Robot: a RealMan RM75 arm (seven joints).
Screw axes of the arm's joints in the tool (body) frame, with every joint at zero. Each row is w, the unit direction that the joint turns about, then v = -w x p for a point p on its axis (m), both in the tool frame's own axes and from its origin. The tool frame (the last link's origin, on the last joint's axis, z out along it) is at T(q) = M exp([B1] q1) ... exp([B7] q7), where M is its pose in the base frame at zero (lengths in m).
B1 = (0, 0, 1, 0, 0, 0)
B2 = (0, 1, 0, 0.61, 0, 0)
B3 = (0, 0, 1, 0, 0, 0)
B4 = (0, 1, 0, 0.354, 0, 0)
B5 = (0, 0, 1, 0, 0, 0)
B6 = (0, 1, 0, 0.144, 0, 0)
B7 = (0, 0, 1, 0, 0, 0)
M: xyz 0 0 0.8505 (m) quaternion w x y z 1 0 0 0
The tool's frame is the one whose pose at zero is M.
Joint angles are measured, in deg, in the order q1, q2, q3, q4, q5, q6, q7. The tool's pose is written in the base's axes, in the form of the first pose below.
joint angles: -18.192, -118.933, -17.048, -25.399, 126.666, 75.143, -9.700
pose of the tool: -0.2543, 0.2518, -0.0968, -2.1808, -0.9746, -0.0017
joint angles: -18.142, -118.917, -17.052, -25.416, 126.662, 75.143, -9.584
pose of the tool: -0.2545, 0.2516, -0.0967, -2.1788, -0.9730, -0.0031
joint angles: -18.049, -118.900, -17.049, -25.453, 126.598, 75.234, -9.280
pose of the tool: -0.2548, 0.2513, -0.0964, -2.1719, -0.9702, -0.0092
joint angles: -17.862, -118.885, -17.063, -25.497, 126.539, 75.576, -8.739
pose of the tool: -0.2550, 0.2505, -0.0956, -2.1567, -0.9665, -0.0241
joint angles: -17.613, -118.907, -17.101, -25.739, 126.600, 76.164, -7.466
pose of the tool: -0.2539, 0.2491, -0.0949, -2.1297, -0.9576, -0.0565
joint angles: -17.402, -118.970, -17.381, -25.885, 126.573, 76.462, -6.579
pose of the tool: -0.2535, 0.2487, -0.0942, -2.1060, -0.9517, -0.0779
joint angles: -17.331, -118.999, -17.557, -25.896, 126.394, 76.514, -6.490
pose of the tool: -0.2539, 0.2491, -0.0935, -2.0966, -0.9529, -0.0813
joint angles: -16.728, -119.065, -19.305, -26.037, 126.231, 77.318, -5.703
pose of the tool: -0.2556, 0.2509, -0.0879, -2.0241, -0.9567, -0.1256
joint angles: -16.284, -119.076, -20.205, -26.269, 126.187, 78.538, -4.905
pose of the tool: -0.2553, 0.2508, -0.0835, -1.9659, -0.9589, -0.1745
